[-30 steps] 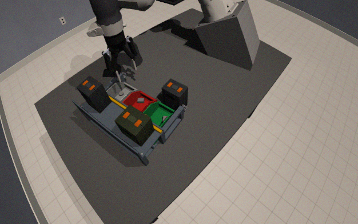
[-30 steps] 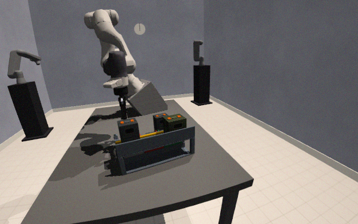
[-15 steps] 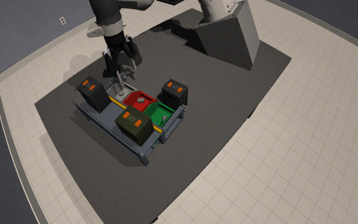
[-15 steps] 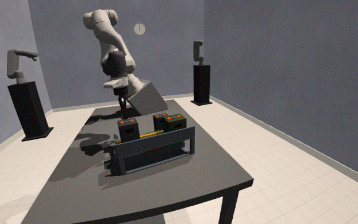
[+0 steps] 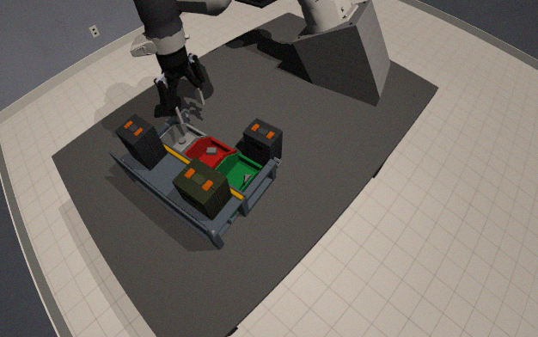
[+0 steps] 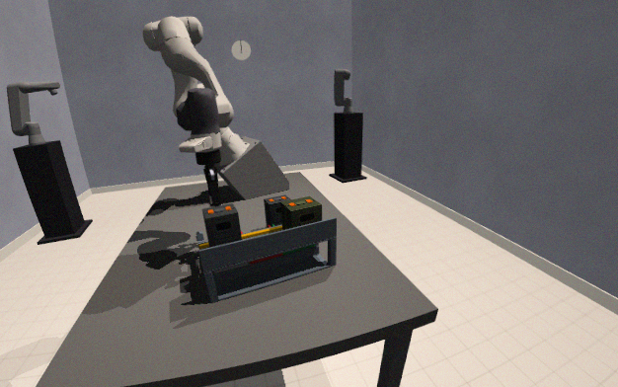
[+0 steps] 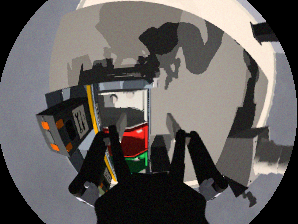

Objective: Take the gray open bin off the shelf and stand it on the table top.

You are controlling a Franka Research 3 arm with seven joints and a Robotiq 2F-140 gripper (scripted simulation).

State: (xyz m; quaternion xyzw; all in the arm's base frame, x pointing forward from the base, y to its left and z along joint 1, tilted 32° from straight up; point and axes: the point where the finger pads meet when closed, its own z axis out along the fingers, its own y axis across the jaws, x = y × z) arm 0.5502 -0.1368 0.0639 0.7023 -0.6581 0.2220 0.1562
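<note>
Right now the gray open bin is 8 cm ahead of my hand and 11 cm below it. The rest, counted from my hand: red bin 7 cm ahead, 12 cm to the left, 11 cm below; green bin 7 cm ahead, 23 cm to the left, 11 cm below; yellow rail 13 cm ahead, 12 cm to the left, 4 cm below.
</note>
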